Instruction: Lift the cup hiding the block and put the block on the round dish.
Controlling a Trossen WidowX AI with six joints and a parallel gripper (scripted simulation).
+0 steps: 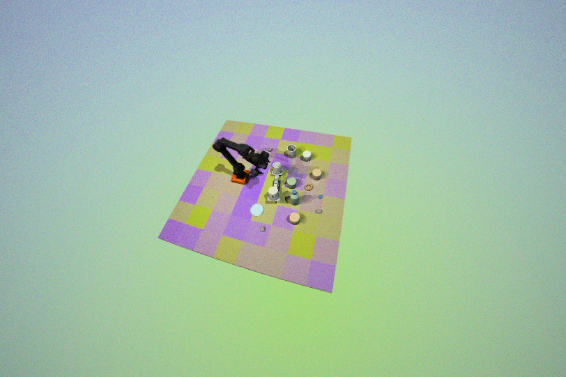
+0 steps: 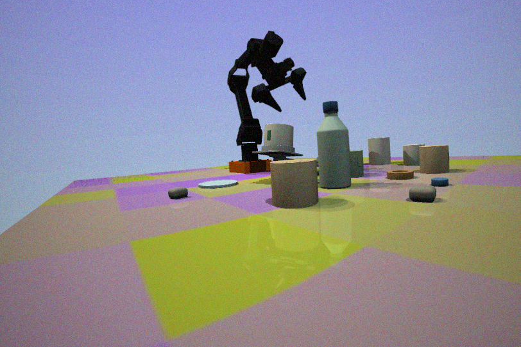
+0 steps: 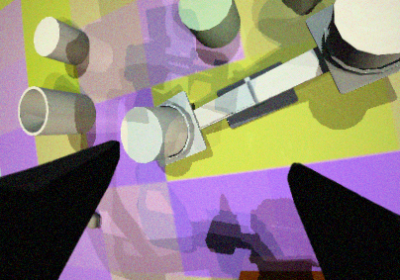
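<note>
Now: gripper tip 17 cm above the block, 11 cm to the right of it and 4 cm short of it. Also, from my gripper tip: pale blue round dish: 25 cm to the right, 21 cm below, 4 cm behind; then grey bottle: 23 cm ahead, 13 cm to the right, 10 cm below; then balance: 17 cm below, 6 cm ahead, 2 cm to the right.
</note>
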